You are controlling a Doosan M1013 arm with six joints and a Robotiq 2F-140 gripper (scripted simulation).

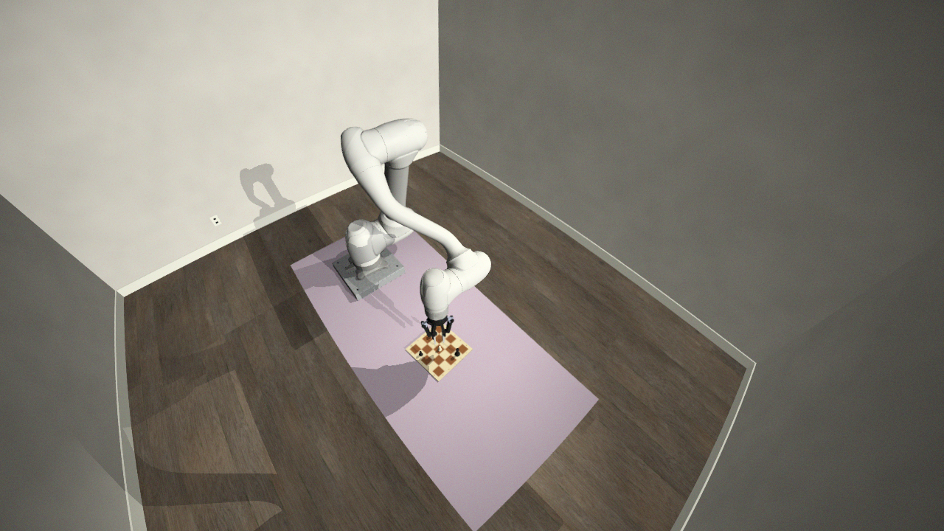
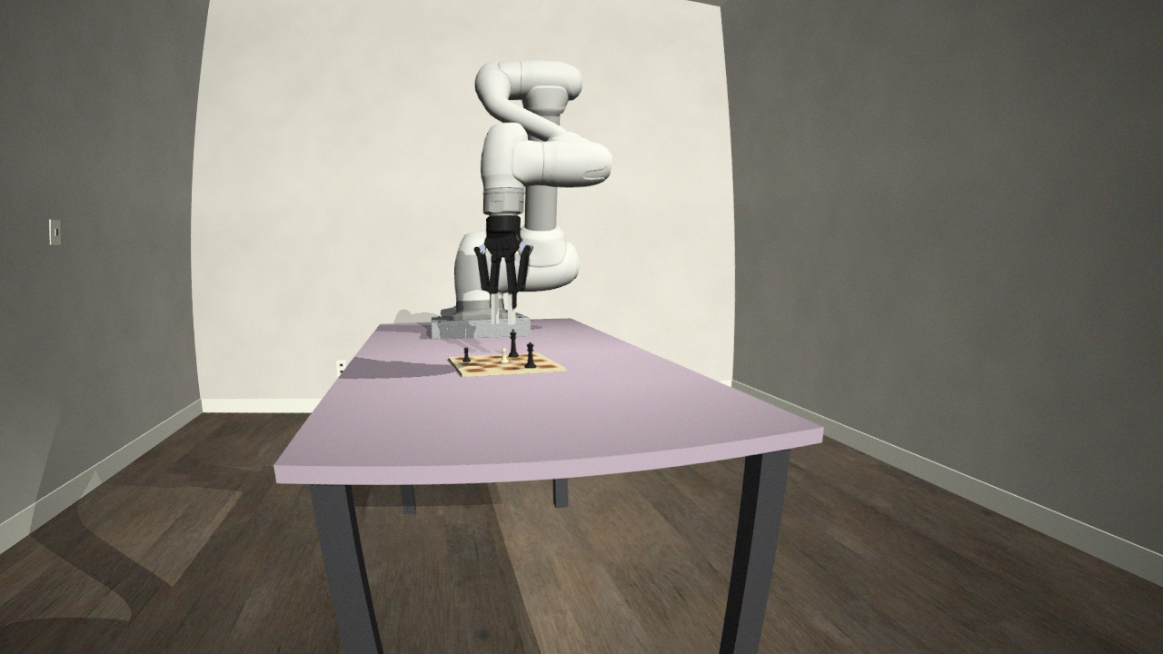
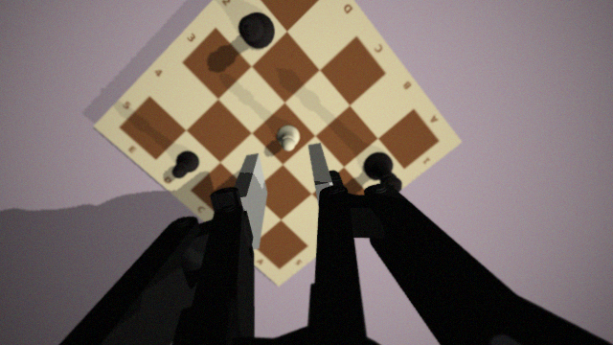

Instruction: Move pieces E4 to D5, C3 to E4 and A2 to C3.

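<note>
Right now the white pawn is 10 cm below my hand. Round my hand: chessboard: 12 cm below; black pawn: 2 cm behind, 9 cm to the right, 10 cm below; tall black piece: 8 cm behind, 2 cm to the left, 9 cm below.
</note>
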